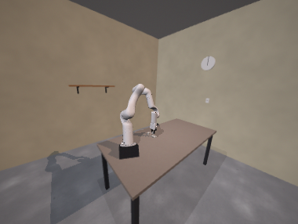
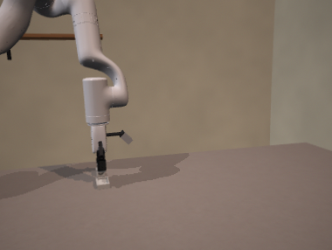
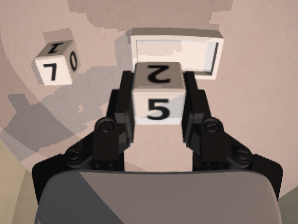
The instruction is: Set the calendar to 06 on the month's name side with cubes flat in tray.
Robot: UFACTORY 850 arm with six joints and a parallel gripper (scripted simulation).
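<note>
The white number cube lies 10 mm below my hand. The rest, counted from my hand: white calendar tray 70 mm below, 20 mm to the right.
</note>
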